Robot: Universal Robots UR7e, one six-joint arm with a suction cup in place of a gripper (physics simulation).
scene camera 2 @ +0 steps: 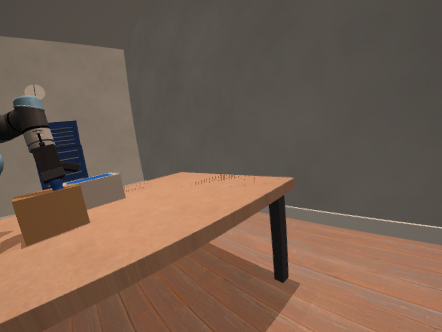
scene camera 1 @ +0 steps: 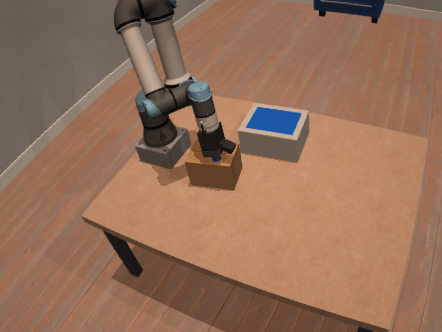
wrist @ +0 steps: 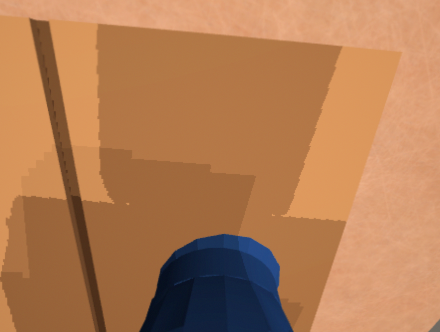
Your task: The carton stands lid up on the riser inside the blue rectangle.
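Where they show: hand, tool point: (scene camera 2: 60,193) (scene camera 1: 218,161) (wrist: 213,242); arm's base, link origin: (scene camera 1: 160,136).
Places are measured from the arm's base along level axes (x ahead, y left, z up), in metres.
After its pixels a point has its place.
Observation:
The brown carton (scene camera 1: 214,174) @(x 0.315, y -0.162, z -0.011 m) (scene camera 2: 49,214) @(x 0.279, y -0.164, z -0.022 m) (wrist: 213,107) @(x 0.368, y -0.122, z 0.040 m) stands lid up on the table (scene camera 1: 285,232) @(x 0.624, y -0.308, z -0.090 m) (scene camera 2: 178,214) @(x 0.576, y -0.403, z -0.090 m), just left of the grey riser (scene camera 1: 268,146) @(x 0.467, y 0.048, z -0.028 m) (scene camera 2: 103,189) @(x 0.499, y 0.046, z -0.024 m). The blue rectangle (scene camera 1: 274,120) @(x 0.472, y 0.147, z 0.030 m) (scene camera 2: 88,178) @(x 0.467, y 0.150, z 0.032 m) on top of the riser is bare. My gripper, a blue suction cup (scene camera 1: 216,159) (scene camera 2: 55,186) (wrist: 220,278), is pressed onto the carton's lid near its right-hand edge, to the right of the lid seam (wrist: 55,107) @(x 0.364, y -0.092, z 0.038 m). The arm leans over the carton and hides part of the lid in scene camera 1.
The robot's grey base (scene camera 1: 162,151) @(x 0.055, y -0.090, z 0.000 m) stands on the table right behind and to the left of the carton. A blue cabinet (scene camera 1: 348,6) (scene camera 2: 67,143) stands on the floor far behind the table.

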